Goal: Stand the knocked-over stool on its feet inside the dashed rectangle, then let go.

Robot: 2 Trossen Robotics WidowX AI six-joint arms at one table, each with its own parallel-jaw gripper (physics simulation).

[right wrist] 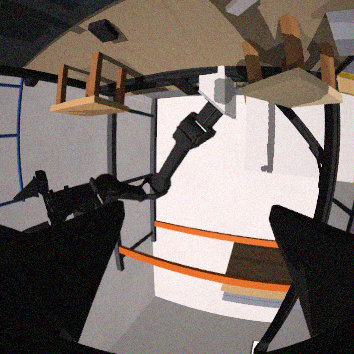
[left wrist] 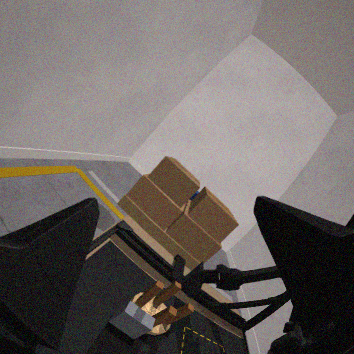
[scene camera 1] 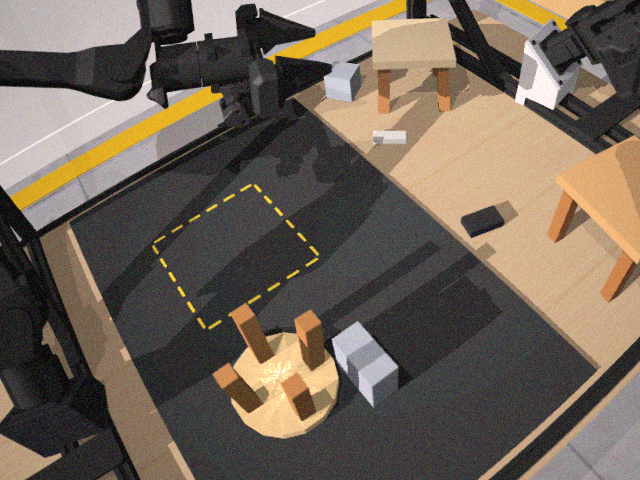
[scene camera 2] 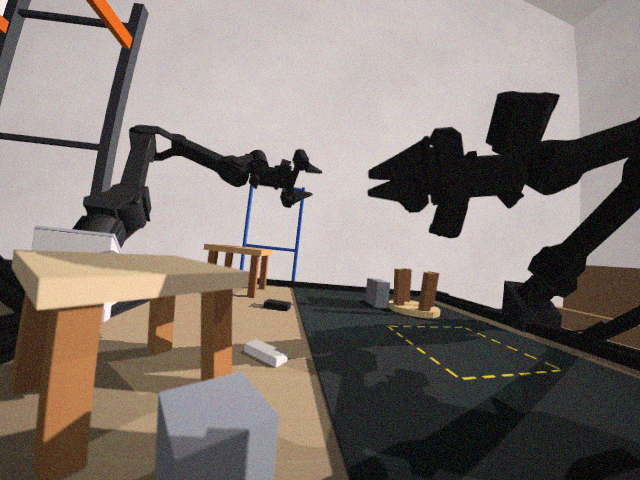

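Pixels of known places: left gripper, fingertip midpoint: [right wrist: 16, 215] [left wrist: 178, 205] [scene camera 2: 317, 183]; right gripper, fingertip midpoint: [right wrist: 199, 211] [scene camera 1: 323, 49] [scene camera 2: 367, 184]; left arm's base, origin of the base link: [right wrist: 216, 105] [scene camera 1: 556, 52] [scene camera 2: 88, 250]; right arm's base, origin of the base link: [left wrist: 200, 275] [scene camera 1: 43, 399] [scene camera 2: 531, 297].
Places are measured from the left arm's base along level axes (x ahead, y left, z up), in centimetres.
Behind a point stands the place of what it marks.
The stool [scene camera 1: 273, 372] {z -8.0, x 69.8, y -0.3 cm} [scene camera 2: 416, 310] {z -8.0, x 65.9, y -3.4 cm} [left wrist: 165, 316] {z -0.7, x 63.8, y 2.8 cm} is upside down on the dark mat, its round pale seat down and its brown legs up. It lies outside the dashed rectangle [scene camera 1: 253, 184] {z -9.5, x 49.2, y -26.6 cm} [scene camera 2: 466, 378] {z -9.5, x 50.0, y -27.3 cm} [left wrist: 186, 328], close to one corner. My right gripper [scene camera 1: 322, 50] {z 14.8, x 39.8, y -16.2 cm} [scene camera 2: 369, 183] {z 14.8, x 39.8, y -16.2 cm} [right wrist: 199, 211] {z 14.8, x 39.8, y -16.2 cm} is open and empty, high up and well away from the stool, beyond the rectangle in scene camera 1. My left gripper [scene camera 2: 316, 182] {z 26.1, x 46.3, y 24.6 cm} [left wrist: 178, 205] {z 26.1, x 46.3, y 24.6 cm} is open and empty in the air, far from the stool. It does not show in scene camera 1.
A grey block [scene camera 1: 365, 361] {z -2.6, x 63.1, y 9.2 cm} [scene camera 2: 377, 292] {z -5.5, x 60.0, y 5.1 cm} stands close beside the stool. Off the mat are a square-topped stool [scene camera 1: 413, 43] {z 1.5, x 15.2, y -19.9 cm} [scene camera 2: 129, 273] {z 1.5, x 15.9, y -27.4 cm}, an orange-topped one [scene camera 1: 604, 186] {z 2.5, x 27.7, y 19.7 cm} [scene camera 2: 237, 250] {z 1.8, x 23.8, y 16.0 cm}, a grey cube [scene camera 1: 341, 82] {z -5.7, x 24.0, y -29.5 cm} [scene camera 2: 217, 428] {z -4.9, x 22.0, y -33.0 cm}, a white block [scene camera 1: 390, 136] {z -8.8, x 27.6, y -15.6 cm} and a black block [scene camera 1: 481, 221] {z -8.6, x 34.1, y 6.3 cm}.
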